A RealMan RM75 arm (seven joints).
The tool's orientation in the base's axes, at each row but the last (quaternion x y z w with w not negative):
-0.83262, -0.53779, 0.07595, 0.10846
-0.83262, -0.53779, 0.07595, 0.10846
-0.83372, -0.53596, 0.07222, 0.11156
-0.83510, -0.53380, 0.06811, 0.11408
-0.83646, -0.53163, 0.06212, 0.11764
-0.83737, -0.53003, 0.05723, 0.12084
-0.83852, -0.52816, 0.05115, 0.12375
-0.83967, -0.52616, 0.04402, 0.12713
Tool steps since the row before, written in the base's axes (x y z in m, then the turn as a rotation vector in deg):
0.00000, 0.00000, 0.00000, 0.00, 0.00, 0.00
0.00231, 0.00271, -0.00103, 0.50, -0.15, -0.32
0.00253, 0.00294, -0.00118, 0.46, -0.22, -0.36
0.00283, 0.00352, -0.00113, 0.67, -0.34, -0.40
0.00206, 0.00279, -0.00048, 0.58, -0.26, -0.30
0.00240, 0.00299, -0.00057, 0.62, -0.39, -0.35
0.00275, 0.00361, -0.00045, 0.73, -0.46, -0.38
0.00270, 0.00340, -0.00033, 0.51, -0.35, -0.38
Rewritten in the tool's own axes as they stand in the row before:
0.00000, 0.00000, 0.00000, 0.00, 0.00, 0.00
0.00343, 0.00122, 0.00070, 0.07, 0.58, 0.17
0.00373, 0.00135, 0.00085, -0.01, 0.59, 0.21
0.00437, 0.00135, 0.00084, -0.03, 0.83, 0.19
0.00339, 0.00079, 0.00036, 0.01, 0.69, 0.12
0.00371, 0.00102, 0.00044, -0.10, 0.79, 0.14
0.00442, 0.00103, 0.00039, -0.11, 0.93, 0.14
0.00422, 0.00103, 0.00033, -0.11, 0.69, 0.20

